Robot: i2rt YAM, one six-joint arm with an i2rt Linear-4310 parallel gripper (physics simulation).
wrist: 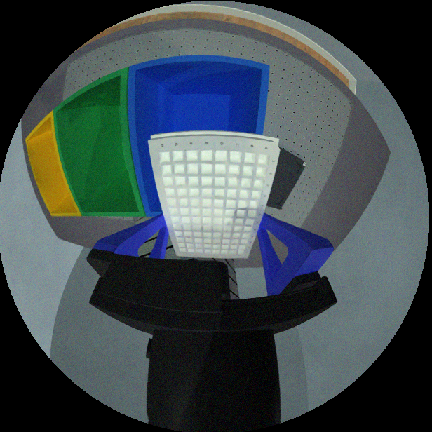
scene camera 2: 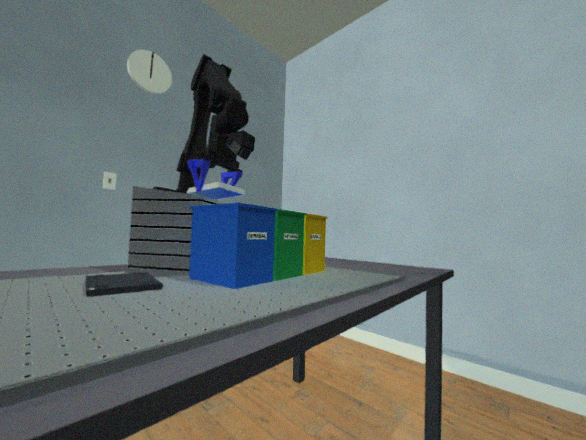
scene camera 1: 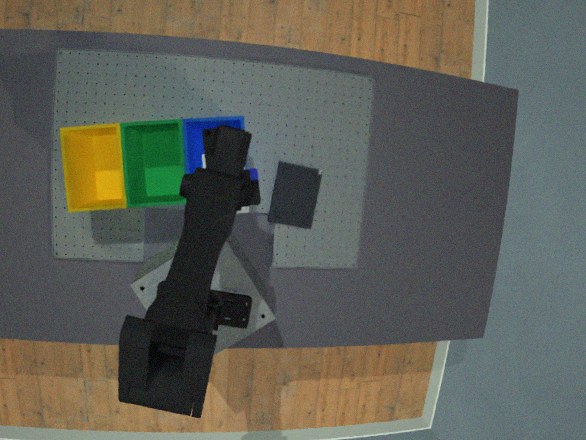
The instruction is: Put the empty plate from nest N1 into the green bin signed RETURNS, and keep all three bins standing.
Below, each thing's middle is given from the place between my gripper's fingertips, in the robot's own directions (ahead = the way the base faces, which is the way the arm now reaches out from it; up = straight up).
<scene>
Now: the blue bin (scene camera 2: 232, 245) 60 mm ahead of my hand, 30 mm to the left of it and 120 mm below it. From my hand the other things lie so: green bin (scene camera 1: 153, 151): 20 mm ahead, 160 mm to the left, 120 mm below; dark nest (scene camera 1: 295, 194): 190 mm to the right, 210 mm below; white plate (wrist: 213, 185): 10 mm ahead, 10 mm above.
</scene>
